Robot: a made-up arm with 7 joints. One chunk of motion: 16 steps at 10 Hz.
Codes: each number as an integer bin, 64 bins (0 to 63) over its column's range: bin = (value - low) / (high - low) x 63, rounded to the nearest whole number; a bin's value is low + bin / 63 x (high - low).
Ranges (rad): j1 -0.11..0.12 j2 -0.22..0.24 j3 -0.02..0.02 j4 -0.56..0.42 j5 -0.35..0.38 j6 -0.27..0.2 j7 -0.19..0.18
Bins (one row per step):
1: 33 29 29 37 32 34 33
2: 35 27 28 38 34 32 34
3: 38 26 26 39 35 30 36
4: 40 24 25 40 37 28 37
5: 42 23 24 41 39 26 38
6: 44 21 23 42 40 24 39
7: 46 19 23 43 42 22 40
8: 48 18 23 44 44 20 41
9: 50 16 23 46 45 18 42
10: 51 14 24 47 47 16 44
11: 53 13 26 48 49 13 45
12: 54 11 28 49 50 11 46
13: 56 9 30 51 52 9 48
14: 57 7 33 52 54 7 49
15: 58 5 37 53 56 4 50
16: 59 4 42 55 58 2 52
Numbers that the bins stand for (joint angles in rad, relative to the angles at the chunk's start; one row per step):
1: 0.0105 -0.0083 -0.0016 0.0156 0.0208 -0.0163 0.0038
2: 0.0178 -0.0229 -0.0022 0.0311 0.0440 -0.0313 0.0097
3: 0.0287 -0.0302 -0.0035 0.0467 0.0556 -0.0462 0.0214
4: 0.0360 -0.0448 -0.0041 0.0622 0.0787 -0.0611 0.0273
5: 0.0433 -0.0521 -0.0048 0.0778 0.1019 -0.0760 0.0332
6: 0.0506 -0.0667 -0.0054 0.0933 0.1135 -0.0910 0.0390
7: 0.0579 -0.0813 -0.0054 0.1089 0.1367 -0.1059 0.0449
8: 0.0652 -0.0886 -0.0054 0.1244 0.1598 -0.1208 0.0508
9: 0.0725 -0.1032 -0.0054 0.1556 0.1714 -0.1357 0.0567
10: 0.0762 -0.1178 -0.0048 0.1711 0.1946 -0.1506 0.0684
11: 0.0835 -0.1251 -0.0035 0.1867 0.2178 -0.1730 0.0743
12: 0.0871 -0.1397 -0.0022 0.2022 0.2294 -0.1879 0.0802
13: 0.0944 -0.1543 -0.0010 0.2333 0.2525 -0.2029 0.0919
14: 0.0981 -0.1689 0.0010 0.2489 0.2757 -0.2178 0.0978
15: 0.1017 -0.1835 0.0035 0.2644 0.2989 -0.2402 0.1037
16: 0.1054 -0.1908 0.0067 0.2956 0.3221 -0.2551 0.1154

